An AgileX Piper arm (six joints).
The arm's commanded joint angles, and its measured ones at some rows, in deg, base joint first. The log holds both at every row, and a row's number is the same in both.
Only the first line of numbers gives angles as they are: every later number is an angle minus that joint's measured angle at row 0.
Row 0, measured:
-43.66, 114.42, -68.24, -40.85, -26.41, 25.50
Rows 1 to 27, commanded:
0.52, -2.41, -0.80, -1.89, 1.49, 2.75
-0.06, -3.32, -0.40, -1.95, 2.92, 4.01
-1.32, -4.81, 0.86, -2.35, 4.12, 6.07
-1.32, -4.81, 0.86, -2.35, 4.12, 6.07
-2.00, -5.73, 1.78, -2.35, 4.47, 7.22
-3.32, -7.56, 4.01, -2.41, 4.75, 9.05
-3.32, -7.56, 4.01, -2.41, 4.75, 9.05
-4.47, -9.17, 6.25, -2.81, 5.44, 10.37
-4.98, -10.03, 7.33, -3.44, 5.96, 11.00
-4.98, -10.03, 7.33, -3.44, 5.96, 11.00
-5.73, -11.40, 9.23, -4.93, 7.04, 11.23
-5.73, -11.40, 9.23, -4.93, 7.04, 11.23
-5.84, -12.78, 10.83, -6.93, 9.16, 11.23
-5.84, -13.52, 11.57, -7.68, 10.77, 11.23
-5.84, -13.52, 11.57, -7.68, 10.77, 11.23
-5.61, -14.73, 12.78, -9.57, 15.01, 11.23
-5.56, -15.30, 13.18, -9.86, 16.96, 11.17
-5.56, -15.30, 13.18, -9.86, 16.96, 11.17
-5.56, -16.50, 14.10, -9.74, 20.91, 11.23
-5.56, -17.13, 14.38, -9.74, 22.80, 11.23
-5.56, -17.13, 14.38, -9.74, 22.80, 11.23
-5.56, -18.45, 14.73, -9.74, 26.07, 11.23
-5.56, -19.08, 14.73, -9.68, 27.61, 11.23
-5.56, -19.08, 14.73, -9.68, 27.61, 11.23
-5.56, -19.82, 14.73, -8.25, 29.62, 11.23
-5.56, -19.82, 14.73, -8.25, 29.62, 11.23
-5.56, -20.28, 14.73, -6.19, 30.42, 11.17
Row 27, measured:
-5.39, -18.97, 14.73, -8.60, 28.47, 10.94
